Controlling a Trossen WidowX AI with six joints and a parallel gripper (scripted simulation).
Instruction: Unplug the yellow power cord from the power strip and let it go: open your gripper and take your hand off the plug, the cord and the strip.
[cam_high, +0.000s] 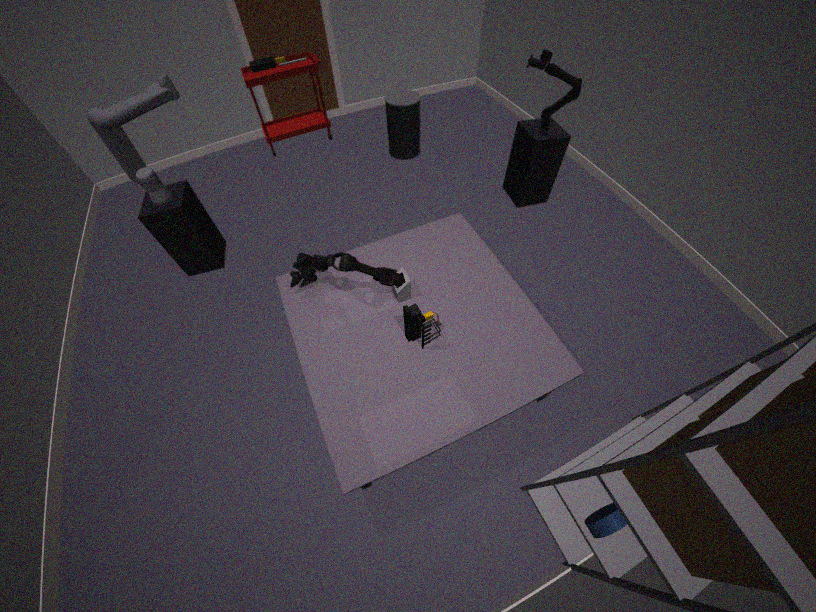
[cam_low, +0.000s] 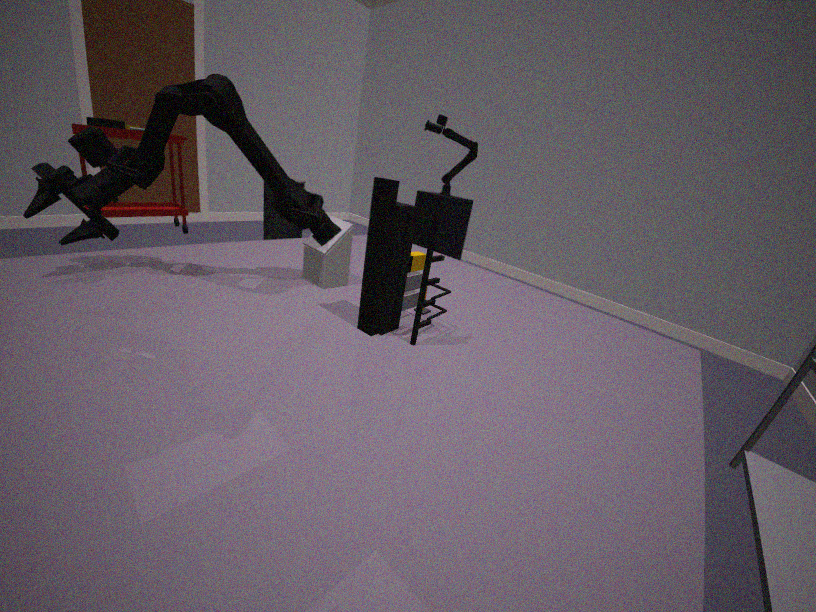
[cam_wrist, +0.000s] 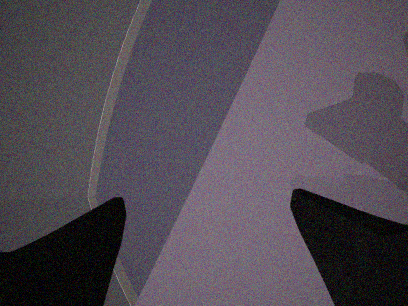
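Right now my gripper tip is 410 mm short of the yellow plug, 630 mm to the right of it and 30 mm below it.
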